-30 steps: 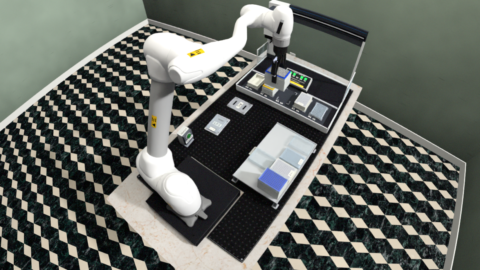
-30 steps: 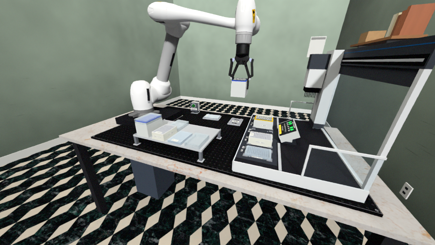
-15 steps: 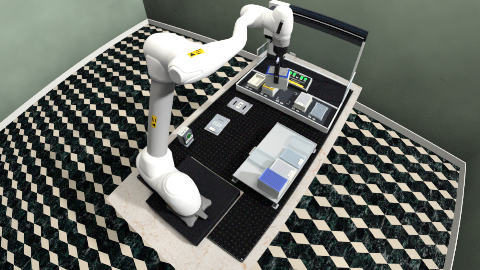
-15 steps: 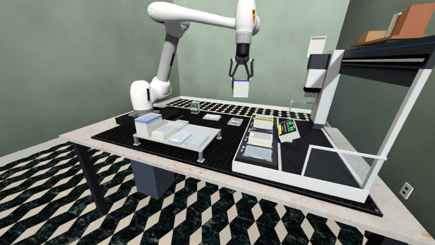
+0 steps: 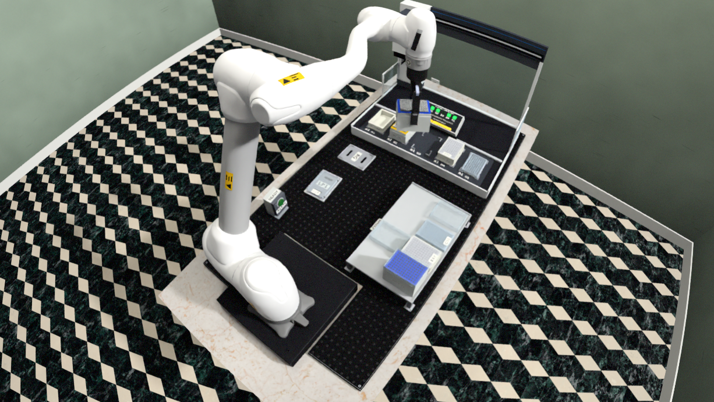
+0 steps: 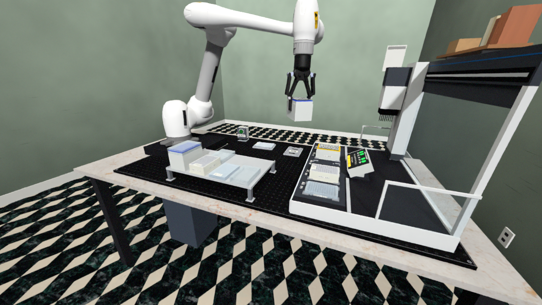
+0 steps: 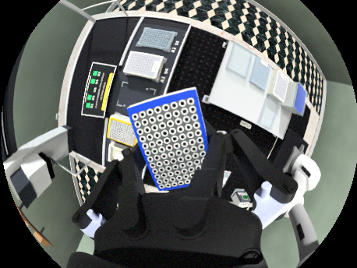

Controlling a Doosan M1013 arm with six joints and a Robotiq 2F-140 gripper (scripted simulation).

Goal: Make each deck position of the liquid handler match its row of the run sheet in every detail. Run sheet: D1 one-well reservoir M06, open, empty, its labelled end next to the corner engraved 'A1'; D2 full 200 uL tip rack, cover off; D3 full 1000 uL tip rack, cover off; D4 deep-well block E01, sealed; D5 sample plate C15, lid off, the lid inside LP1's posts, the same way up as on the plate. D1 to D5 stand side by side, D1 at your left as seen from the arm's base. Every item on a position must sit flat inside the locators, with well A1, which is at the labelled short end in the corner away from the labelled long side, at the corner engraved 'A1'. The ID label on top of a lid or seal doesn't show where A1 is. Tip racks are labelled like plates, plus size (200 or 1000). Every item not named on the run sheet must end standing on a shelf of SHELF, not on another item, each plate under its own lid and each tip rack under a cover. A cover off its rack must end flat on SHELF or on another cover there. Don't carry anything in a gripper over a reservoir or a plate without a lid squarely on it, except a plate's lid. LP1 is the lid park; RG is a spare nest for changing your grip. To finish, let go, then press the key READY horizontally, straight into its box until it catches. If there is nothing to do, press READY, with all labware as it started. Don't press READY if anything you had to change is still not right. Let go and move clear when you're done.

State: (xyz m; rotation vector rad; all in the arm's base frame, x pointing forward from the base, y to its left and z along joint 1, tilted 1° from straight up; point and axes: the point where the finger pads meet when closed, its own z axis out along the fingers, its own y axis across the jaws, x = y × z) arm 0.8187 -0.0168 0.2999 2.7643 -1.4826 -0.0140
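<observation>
The blue-rimmed tip rack lies 1 cm behind my hand. Round my hand: white one-well reservoir (16 cm ahead, 24 cm to the left, 29 cm below); yellow-rimmed tip rack (16 cm ahead, 11 cm to the left, 26 cm below); grey RG nest (6 cm behind, 23 cm to the left, 35 cm below).
</observation>
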